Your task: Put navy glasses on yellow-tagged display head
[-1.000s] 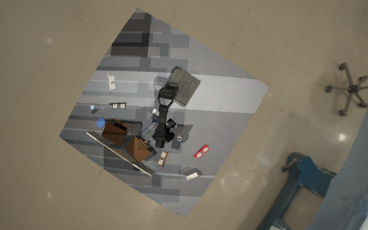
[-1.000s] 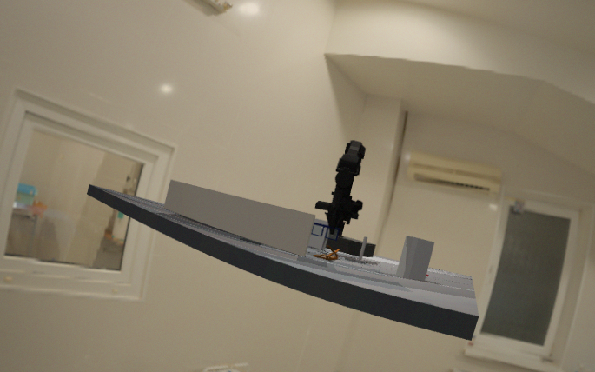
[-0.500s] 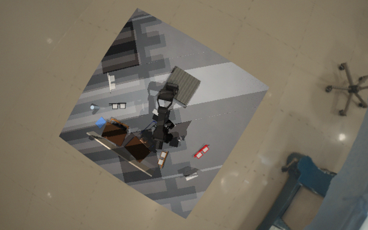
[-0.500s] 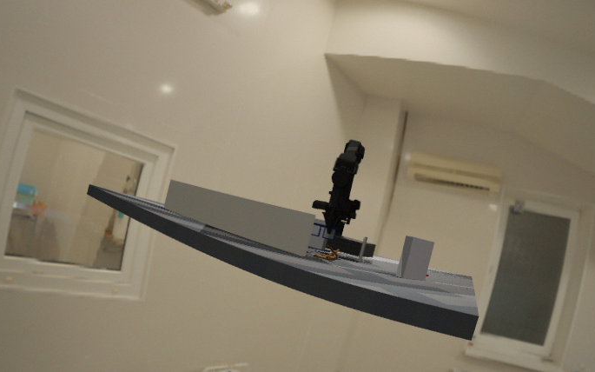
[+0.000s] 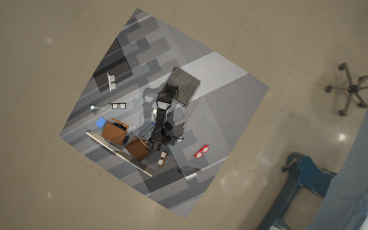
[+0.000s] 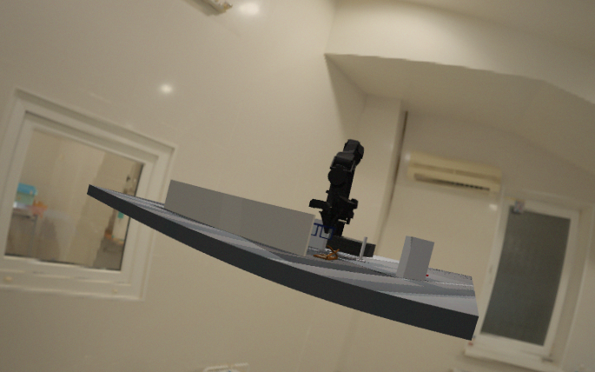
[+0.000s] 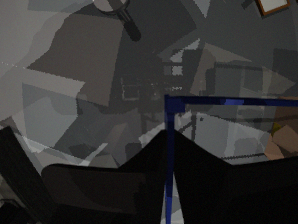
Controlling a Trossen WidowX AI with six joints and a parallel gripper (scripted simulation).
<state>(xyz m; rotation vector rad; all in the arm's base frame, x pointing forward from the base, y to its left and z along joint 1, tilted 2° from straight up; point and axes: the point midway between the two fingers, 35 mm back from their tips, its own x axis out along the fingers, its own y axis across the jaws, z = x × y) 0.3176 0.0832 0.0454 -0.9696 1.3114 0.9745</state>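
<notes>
Now: gripper tip 1 cm past the small post, 14 cm to the right of it and 4 cm above it. Also, from my gripper tip: pale bar: 30 cm ahead, 21 cm to the right, 1 cm below; then head: 16 cm ahead, 31 cm to the right, 1 cm below; then blue tag: 19 cm ahead, 49 cm to the right, 6 cm below.
</notes>
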